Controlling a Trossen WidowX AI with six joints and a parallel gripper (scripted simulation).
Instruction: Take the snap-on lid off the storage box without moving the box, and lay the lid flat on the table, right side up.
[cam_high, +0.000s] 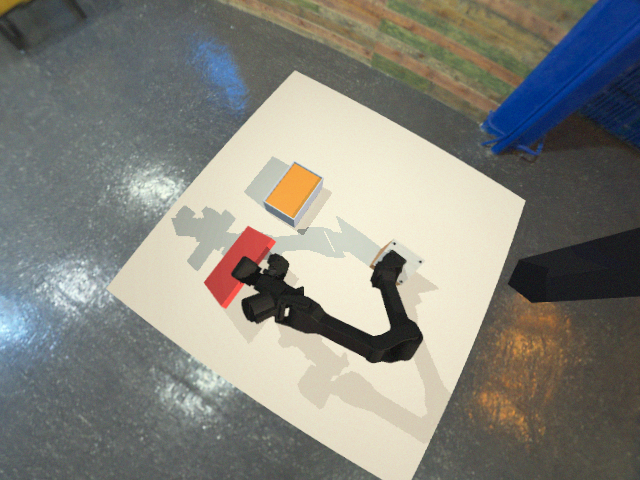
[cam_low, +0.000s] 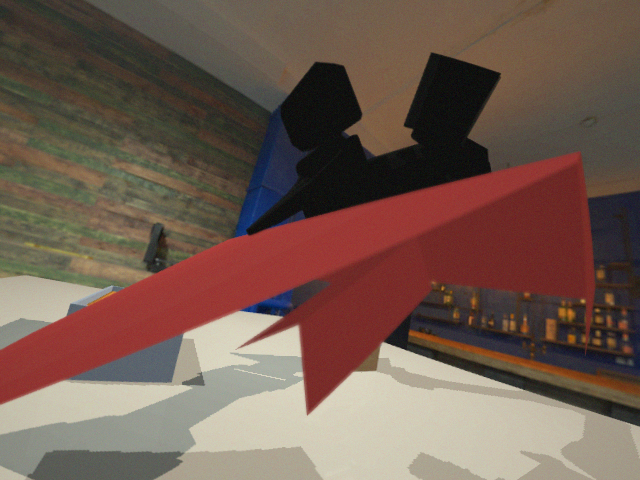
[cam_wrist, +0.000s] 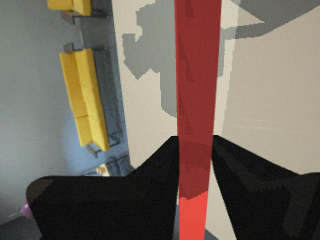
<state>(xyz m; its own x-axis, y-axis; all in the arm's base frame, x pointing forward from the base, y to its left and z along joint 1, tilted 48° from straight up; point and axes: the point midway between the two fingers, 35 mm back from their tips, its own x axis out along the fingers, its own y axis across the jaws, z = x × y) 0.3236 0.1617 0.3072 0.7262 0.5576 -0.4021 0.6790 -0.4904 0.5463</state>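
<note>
My gripper tip is now 60 mm short of the red lid and 50 mm above it. Also, from my gripper tip: storage box: 340 mm to the right, 140 mm below, 100 mm ahead.
</note>
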